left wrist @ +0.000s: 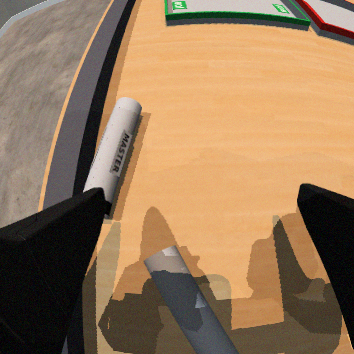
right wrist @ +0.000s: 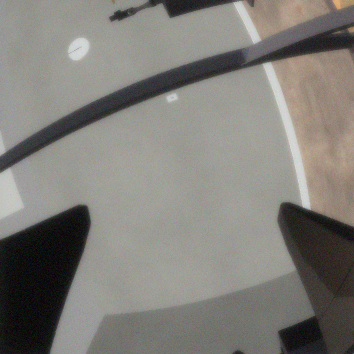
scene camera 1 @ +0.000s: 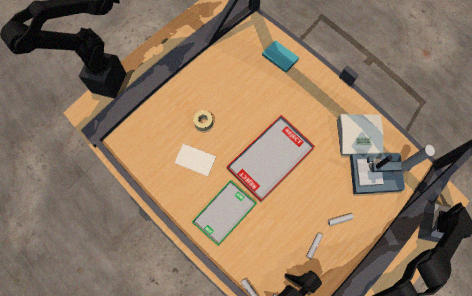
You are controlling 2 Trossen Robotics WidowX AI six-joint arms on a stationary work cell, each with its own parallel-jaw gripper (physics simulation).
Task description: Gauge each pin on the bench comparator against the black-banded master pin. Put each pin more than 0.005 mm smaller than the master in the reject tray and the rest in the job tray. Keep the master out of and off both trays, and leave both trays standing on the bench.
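Pixels of known places: left gripper, fingertip midpoint: point(left wrist: 205, 195) point(scene camera 1: 273, 286); right gripper, fingertip midpoint: point(right wrist: 185, 214); left arm's base, link origin: point(scene camera 1: 446, 222); right arm's base, link origin: point(scene camera 1: 97, 65).
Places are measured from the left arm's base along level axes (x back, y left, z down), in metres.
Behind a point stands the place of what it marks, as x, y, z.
Observation:
The white master pin point(scene camera 1: 249, 287) @[-0.541, 0.300, 0.067] point(left wrist: 114, 147) @[-0.532, 0.305, 0.068], marked MASTER, lies by the bench edge. Another pin point(left wrist: 192, 305) @[-0.439, 0.309, 0.067] lies low between the left finger outlines, partly shadowed. Two more pins point(scene camera 1: 340, 219) @[-0.330, 0.047, 0.067] point(scene camera 1: 314, 245) @[-0.390, 0.139, 0.068] lie below the blue comparator point(scene camera 1: 362, 189) @[-0.282, -0.054, 0.055], whose stage holds no visible pin. My left gripper point(scene camera 1: 281, 285) @[-0.477, 0.279, 0.053] point(left wrist: 205, 195) @[-0.477, 0.279, 0.053] is open and empty above the bench. The red-edged reject tray point(scene camera 1: 270, 157) @[-0.576, -0.089, 0.083] point(left wrist: 335, 17) @[-0.598, -0.049, 0.083] and green-edged job tray point(scene camera 1: 224, 212) @[-0.666, 0.106, 0.083] point(left wrist: 235, 18) @[-0.625, 0.138, 0.079] stand flat; no pins show in them in scene camera 1. My right gripper point(right wrist: 185, 214) @[-0.967, -0.493, -0.264] is open and empty.
A white display box point(scene camera 1: 352, 130) @[-0.350, -0.224, 0.037] adjoins the comparator; its reading is illegible. A tape roll point(scene camera 1: 197, 120) @[-0.817, -0.138, 0.057] and white card point(scene camera 1: 195, 160) @[-0.791, -0.022, 0.083] lie left of the reject tray. A teal box point(scene camera 1: 280, 56) @[-0.621, -0.437, 0.069] sits near the top corner. Dark rails point(scene camera 1: 165, 200) border the bench.

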